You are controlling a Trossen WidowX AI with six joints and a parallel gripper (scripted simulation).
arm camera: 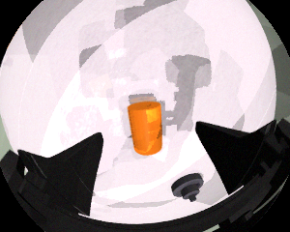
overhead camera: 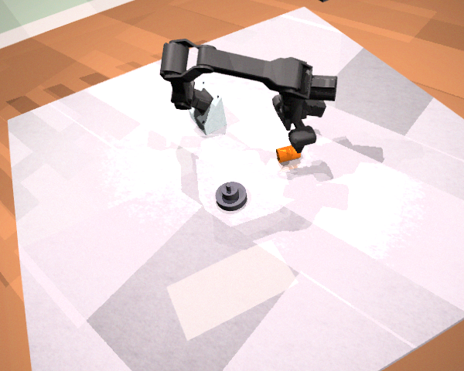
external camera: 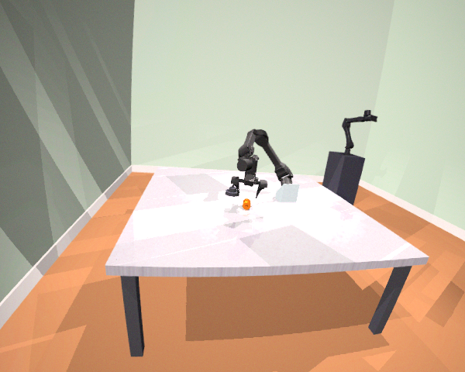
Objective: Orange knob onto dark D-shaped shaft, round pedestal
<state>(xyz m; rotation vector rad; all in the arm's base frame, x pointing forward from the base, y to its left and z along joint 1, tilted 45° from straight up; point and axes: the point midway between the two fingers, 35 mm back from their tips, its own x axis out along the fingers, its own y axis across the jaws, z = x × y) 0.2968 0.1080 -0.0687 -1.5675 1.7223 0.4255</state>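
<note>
Now: the orange knob 1 cm behind my gripper tip, 2 cm to the right of it and 4 cm below it. From my gripper tip the other things lie so: dark pedestal (2 cm ahead, 22 cm to the right, 3 cm below).
</note>
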